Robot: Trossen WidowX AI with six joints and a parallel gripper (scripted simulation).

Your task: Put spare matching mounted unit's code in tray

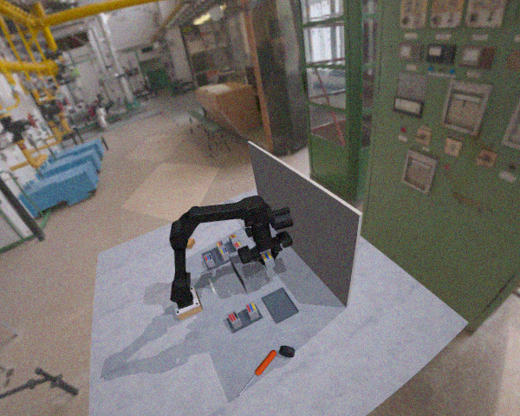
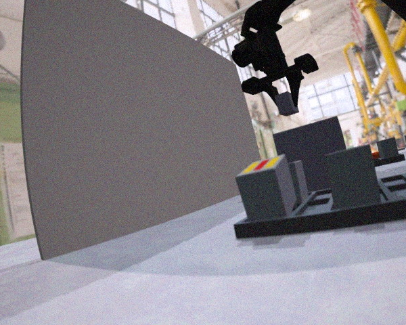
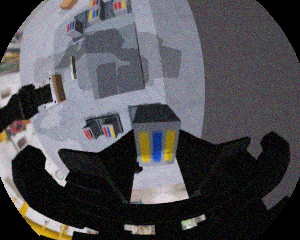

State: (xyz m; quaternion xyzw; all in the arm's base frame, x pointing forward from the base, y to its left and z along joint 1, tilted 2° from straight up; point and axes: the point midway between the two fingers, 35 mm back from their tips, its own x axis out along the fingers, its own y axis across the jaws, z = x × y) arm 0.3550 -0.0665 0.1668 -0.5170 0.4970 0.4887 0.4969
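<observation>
The flat dark tray is 17 cm below my gripper tip, 8 cm to the right of it and 1 cm behind it. Also, from my gripper tip: rack: 16 cm below, 15 cm behind, 8 cm to the right; grey mounted unit: 12 cm to the left, 12 cm below, 7 cm behind; tall wall panel: 18 cm ahead, 14 cm to the left, 5 cm above.
</observation>
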